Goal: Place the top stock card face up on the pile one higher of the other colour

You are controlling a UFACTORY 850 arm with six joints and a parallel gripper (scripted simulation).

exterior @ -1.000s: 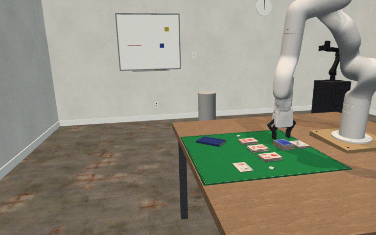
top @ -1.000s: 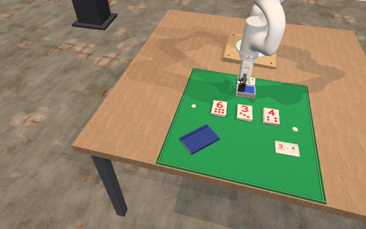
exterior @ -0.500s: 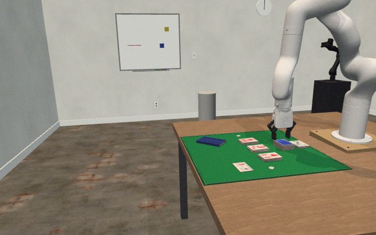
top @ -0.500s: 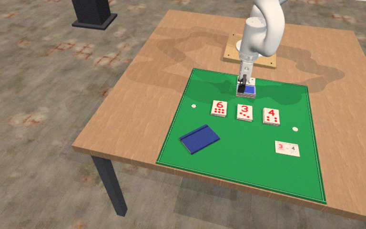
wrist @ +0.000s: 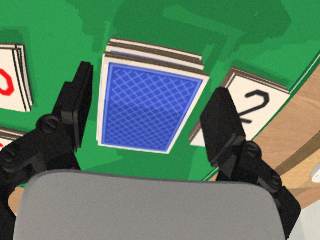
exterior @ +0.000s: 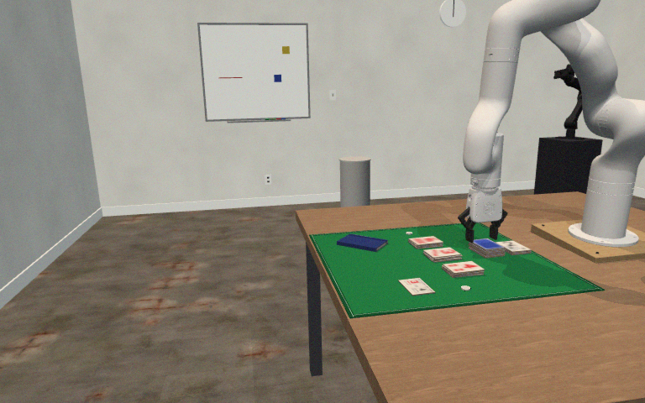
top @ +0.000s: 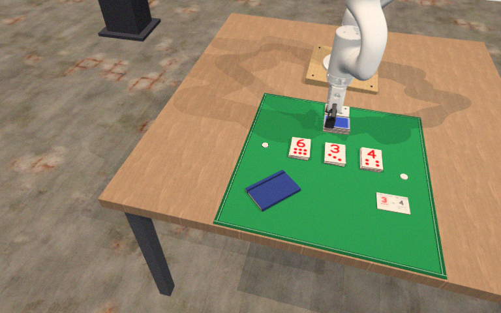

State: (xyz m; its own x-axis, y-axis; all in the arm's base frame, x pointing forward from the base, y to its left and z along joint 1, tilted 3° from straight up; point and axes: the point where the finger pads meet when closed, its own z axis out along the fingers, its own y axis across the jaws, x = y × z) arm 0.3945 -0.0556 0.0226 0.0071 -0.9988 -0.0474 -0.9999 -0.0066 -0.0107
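Now: hand 30 mm to the right of the black 5 card and 20 mm above it. Round my hand: green card cloth (180 mm ahead, 20 mm to the left, 60 mm below); small reference card (310 mm ahead, 200 mm to the left, 40 mm below); black 2 (90 mm behind, 30 mm to the left, 30 mm below).
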